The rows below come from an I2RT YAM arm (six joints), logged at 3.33 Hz.
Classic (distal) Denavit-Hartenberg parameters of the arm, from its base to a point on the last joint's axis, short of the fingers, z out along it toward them. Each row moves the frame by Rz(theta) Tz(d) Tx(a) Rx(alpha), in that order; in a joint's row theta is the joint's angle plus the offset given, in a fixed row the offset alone. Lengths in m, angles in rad.
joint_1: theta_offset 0  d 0.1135  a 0.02  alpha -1.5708
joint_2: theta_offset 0  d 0  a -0.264  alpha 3.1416
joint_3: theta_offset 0.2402  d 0  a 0.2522  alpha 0
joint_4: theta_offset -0.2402  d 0  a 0.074  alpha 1.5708
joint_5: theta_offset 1.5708  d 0  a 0  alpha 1.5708
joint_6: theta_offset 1.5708  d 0.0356  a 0  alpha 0
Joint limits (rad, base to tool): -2.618..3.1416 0..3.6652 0..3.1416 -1.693..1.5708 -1.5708..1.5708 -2.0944..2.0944
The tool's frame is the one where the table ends.
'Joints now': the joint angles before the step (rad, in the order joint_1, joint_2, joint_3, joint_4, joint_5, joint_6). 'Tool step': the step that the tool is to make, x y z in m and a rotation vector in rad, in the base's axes. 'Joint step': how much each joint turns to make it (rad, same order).
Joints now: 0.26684, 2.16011, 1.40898, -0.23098, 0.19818, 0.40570
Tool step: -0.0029, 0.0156, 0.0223, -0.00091, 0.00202, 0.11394
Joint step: 0.03167, -0.03702, 0.03719, -0.06429, -0.04578, -0.06942
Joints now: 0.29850, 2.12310, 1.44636, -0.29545, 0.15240, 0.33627
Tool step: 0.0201, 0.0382, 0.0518, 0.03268, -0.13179, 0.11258
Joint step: 0.06219, 0.01372, 0.20009, -0.04446, -0.02213, -0.04730
